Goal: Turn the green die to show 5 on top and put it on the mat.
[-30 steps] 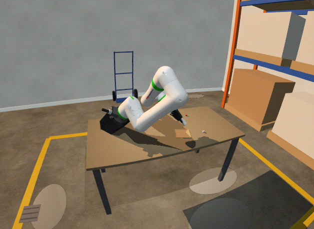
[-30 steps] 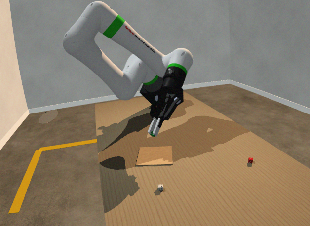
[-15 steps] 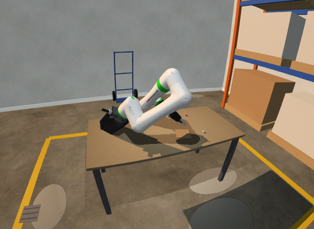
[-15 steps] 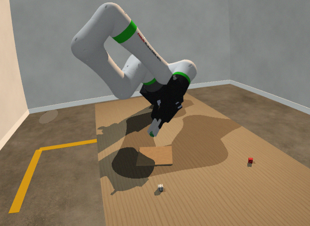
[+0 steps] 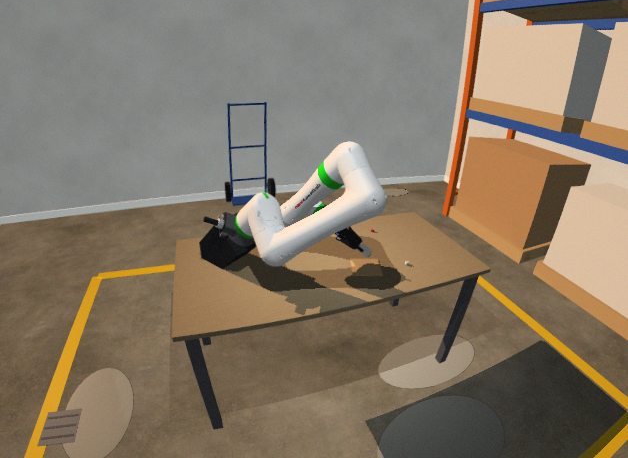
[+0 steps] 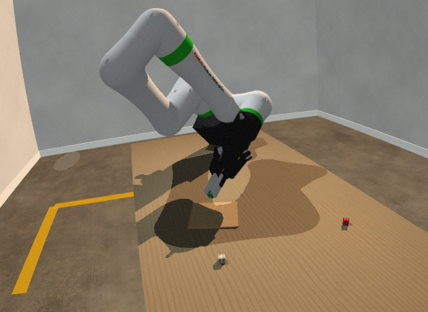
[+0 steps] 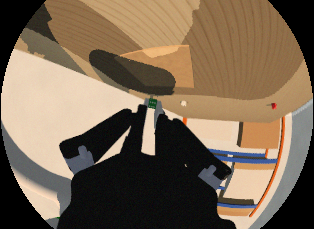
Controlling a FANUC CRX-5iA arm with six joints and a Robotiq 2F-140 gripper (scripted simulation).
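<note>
Now: the tan mat 9 cm below my hand, 1 cm to the right of it and 1 cm ahead of it. From my hand the other things lie so: white die 22 cm ahead, 8 cm to the right, 8 cm below; then green die 2 cm to the right, 2 cm below, 1 cm ahead; then red die 29 cm to the left, 25 cm ahead, 8 cm below.
</note>
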